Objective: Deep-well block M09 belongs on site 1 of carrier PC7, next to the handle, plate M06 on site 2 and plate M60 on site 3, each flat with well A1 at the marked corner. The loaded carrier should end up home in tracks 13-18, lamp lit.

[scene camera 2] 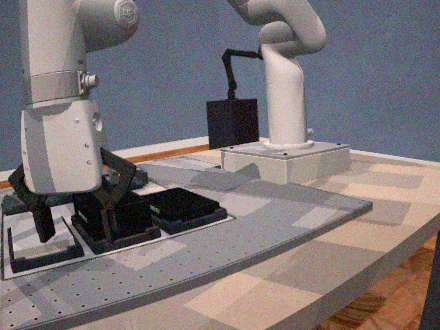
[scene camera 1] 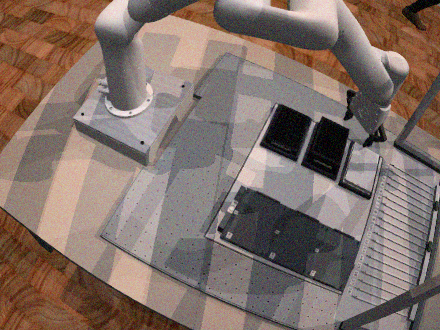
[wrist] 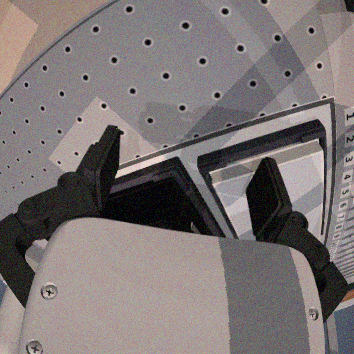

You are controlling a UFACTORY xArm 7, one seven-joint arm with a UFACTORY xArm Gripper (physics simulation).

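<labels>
There's a pale lidded plate that you can see in the wrist view [300, 164], and scene camera 1 and scene camera 2 show the plate too. On that plate, [scene camera 2: 27, 243] and [scene camera 1: 372, 156] are one and the same spot.
</labels>
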